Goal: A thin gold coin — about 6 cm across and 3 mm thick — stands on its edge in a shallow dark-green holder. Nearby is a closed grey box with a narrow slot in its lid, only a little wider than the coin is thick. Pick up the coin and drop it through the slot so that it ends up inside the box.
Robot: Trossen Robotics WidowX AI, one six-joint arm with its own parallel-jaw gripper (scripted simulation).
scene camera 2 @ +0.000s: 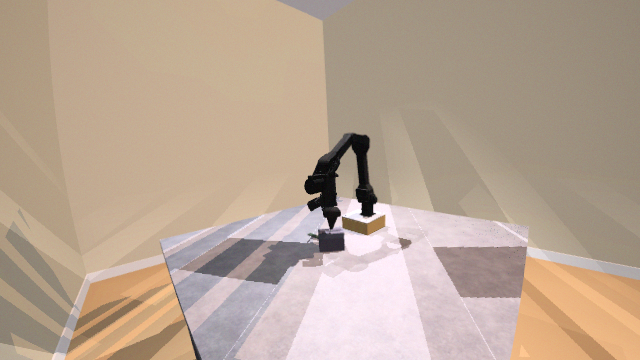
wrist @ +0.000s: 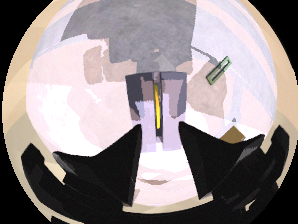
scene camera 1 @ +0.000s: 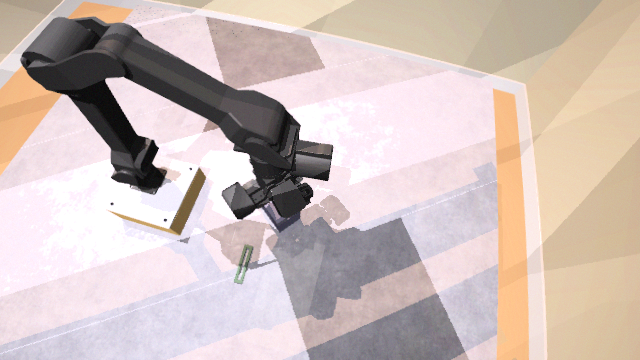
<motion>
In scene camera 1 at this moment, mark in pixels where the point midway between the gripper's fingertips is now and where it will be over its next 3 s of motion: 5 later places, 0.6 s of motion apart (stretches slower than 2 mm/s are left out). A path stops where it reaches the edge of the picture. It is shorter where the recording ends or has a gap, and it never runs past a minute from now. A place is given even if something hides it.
The gripper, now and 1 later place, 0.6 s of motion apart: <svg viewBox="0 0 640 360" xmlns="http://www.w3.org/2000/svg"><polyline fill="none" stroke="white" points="275,195 269,185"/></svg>
</motion>
